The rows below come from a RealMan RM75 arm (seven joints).
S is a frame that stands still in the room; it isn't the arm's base.
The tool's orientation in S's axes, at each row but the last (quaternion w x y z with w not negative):
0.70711, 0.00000, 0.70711, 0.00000
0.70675, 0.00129, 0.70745, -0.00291
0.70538, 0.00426, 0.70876, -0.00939
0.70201, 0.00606, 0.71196, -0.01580
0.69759, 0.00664, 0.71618, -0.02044
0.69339, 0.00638, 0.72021, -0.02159
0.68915, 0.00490, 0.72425, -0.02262
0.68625, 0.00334, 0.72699, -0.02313
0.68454, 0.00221, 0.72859, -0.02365
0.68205, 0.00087, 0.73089, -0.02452
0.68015, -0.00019, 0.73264, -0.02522
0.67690, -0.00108, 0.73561, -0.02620
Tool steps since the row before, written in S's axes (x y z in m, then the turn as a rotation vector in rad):
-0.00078, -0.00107, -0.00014, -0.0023, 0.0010, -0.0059
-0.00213, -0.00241, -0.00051, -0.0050, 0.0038, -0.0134
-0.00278, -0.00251, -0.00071, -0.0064, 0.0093, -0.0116
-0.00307, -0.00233, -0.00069, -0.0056, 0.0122, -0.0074
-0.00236, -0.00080, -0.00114, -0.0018, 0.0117, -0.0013
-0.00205, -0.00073, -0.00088, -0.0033, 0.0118, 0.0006
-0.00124, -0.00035, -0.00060, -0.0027, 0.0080, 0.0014
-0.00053, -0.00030, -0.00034, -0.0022, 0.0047, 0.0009
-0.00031, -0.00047, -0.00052, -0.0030, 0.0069, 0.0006
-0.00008, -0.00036, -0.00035, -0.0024, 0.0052, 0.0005
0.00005, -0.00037, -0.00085, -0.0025, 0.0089, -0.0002
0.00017, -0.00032, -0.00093, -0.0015, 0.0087, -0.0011
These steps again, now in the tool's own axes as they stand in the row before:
0.00014, -0.00107, -0.00078, 0.0059, 0.0010, -0.0023
0.00052, -0.00242, -0.00212, 0.0134, 0.0038, -0.0050
0.00074, -0.00256, -0.00273, 0.0116, 0.0093, -0.0065
0.00077, -0.00241, -0.00299, 0.0073, 0.0121, -0.0059
0.00122, -0.00087, -0.00230, 0.0011, 0.0116, -0.0022
0.00097, -0.00079, -0.00198, -0.0007, 0.0116, -0.0038
0.00067, -0.00038, -0.00119, -0.0015, 0.0079, -0.0031
0.00038, -0.00031, -0.00050, -0.0009, 0.0046, -0.0024
0.00055, -0.00046, -0.00026, -0.0006, 0.0068, -0.0033
0.00037, -0.00035, -0.00004, -0.0005, 0.0051, -0.0026
0.00086, -0.00034, 0.00013, 0.0001, 0.0088, -0.0028
0.00092, -0.00028, 0.00026, 0.0009, 0.0087, -0.0017

